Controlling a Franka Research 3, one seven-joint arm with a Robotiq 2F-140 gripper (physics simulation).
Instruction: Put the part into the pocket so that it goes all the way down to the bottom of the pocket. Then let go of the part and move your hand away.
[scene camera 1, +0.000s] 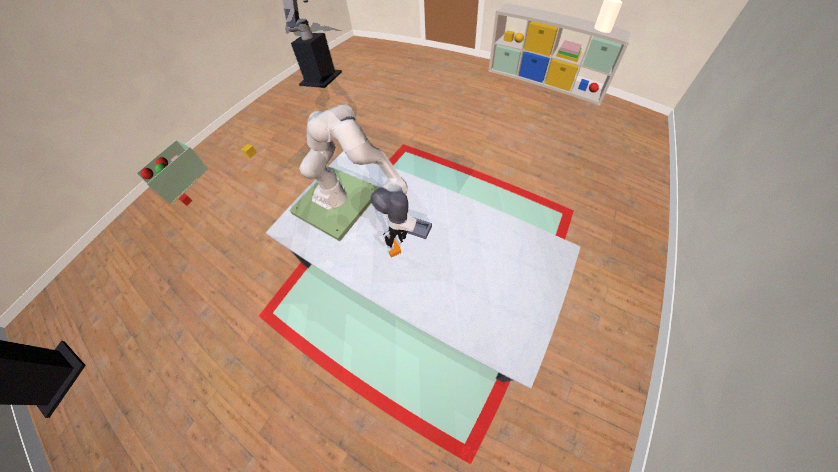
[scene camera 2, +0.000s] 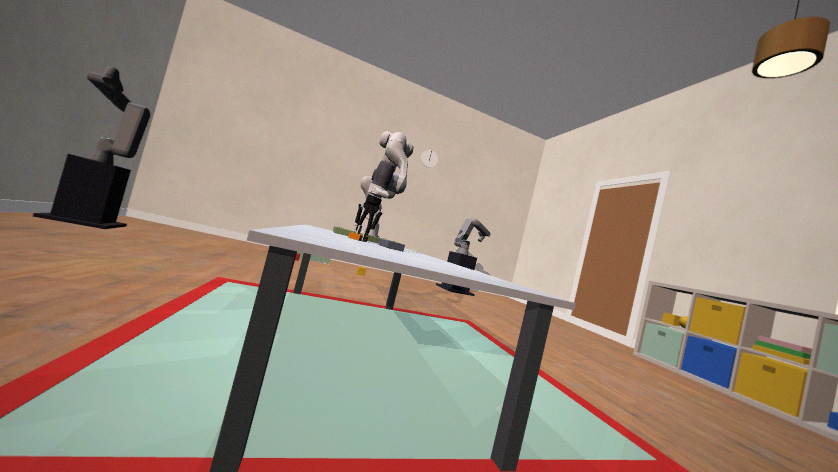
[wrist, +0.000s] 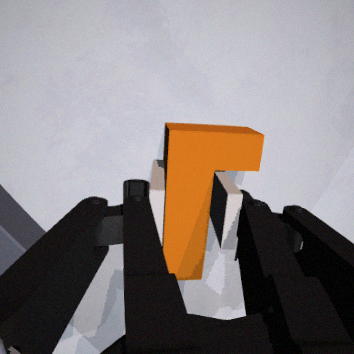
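The orange L-shaped part (scene camera 1: 395, 250) (scene camera 2: 354, 235) (wrist: 187, 200) lies flat at the table top, its short leg pointing right in the wrist view; whether it touches the table cannot be told. My gripper (scene camera 1: 394, 239) (scene camera 2: 362, 236) (wrist: 184, 180) points down and is shut on the part's long leg, one pad on each side, the right pad in the inner corner below the short leg. The dark grey block with the pocket (scene camera 1: 420, 235) (scene camera 2: 391, 243) stands apart from the part, beside the gripper; an edge of it (wrist: 11, 225) shows at the left of the wrist view. The pocket's inside is partly hidden.
The arm stands on a green base plate (scene camera 1: 345, 223) at one end of the pale table (scene camera 1: 480, 263) (scene camera 2: 328, 249). The pocket block is the nearest obstacle to the gripper. A shelf unit (scene camera 1: 615, 65) and a green bin (scene camera 1: 181, 175) stand away on the floor.
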